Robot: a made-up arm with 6 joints. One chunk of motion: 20 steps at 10 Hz.
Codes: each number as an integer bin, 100 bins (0 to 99) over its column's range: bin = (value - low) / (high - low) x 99, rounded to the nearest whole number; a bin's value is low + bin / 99 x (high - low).
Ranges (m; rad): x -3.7..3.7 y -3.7..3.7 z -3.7..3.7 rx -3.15..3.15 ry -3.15..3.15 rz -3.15..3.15
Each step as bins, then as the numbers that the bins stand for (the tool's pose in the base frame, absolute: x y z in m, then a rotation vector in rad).
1 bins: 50 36 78 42 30 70
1 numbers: 0.0374 -1.0091 2.1303 -0.4773 -1.2409 1.3045
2 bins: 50 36 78 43 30 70
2 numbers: 0.0374 -1.0091 2.1303 -0.4136 -1.2409 1.3045
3 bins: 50 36 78 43 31 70
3 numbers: 0.0374 -1.0091 2.1303 -0.4136 -1.1773 1.3045
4 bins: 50 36 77 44 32 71
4 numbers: 0.0374 -1.0091 2.0556 -0.3500 -1.1136 1.3682
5 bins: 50 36 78 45 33 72
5 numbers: 0.0374 -1.0091 2.1303 -0.2864 -1.0500 1.4318
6 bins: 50 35 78 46 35 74
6 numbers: 0.0374 -1.0838 2.1303 -0.2227 -0.9227 1.5591
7 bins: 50 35 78 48 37 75
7 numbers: 0.0374 -1.0838 2.1303 -0.0955 -0.7955 1.6227
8 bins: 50 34 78 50 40 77
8 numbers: 0.0374 -1.1586 2.1303 0.0318 -0.6045 1.7500
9 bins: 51 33 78 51 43 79
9 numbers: 0.1121 -1.2333 2.1303 0.0955 -0.4136 1.8773
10 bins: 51 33 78 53 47 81
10 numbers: 0.1121 -1.2333 2.1303 0.2227 -0.1591 2.0045
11 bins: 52 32 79 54 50 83
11 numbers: 0.1869 -1.3081 2.2051 0.2864 0.0318 2.1318
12 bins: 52 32 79 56 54 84
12 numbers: 0.1869 -1.3081 2.2051 0.4136 0.2864 2.1955
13 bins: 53 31 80 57 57 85
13 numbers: 0.2616 -1.3828 2.2798 0.4773 0.4773 2.2591
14 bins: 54 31 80 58 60 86
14 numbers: 0.3364 -1.3828 2.2798 0.5409 0.6682 2.3227
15 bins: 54 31 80 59 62 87
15 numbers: 0.3364 -1.3828 2.2798 0.6045 0.7955 2.3864
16 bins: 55 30 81 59 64 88
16 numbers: 0.4111 -1.4576 2.3545 0.6045 0.9227 2.4500
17 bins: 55 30 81 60 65 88
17 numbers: 0.4111 -1.4576 2.3545 0.6682 0.9864 2.4500
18 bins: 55 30 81 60 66 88
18 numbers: 0.4111 -1.4576 2.3545 0.6682 1.0500 2.4500
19 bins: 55 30 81 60 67 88
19 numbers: 0.4111 -1.4576 2.3545 0.6682 1.1136 2.4500
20 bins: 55 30 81 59 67 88
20 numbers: 0.4111 -1.4576 2.3545 0.6045 1.1136 2.4500
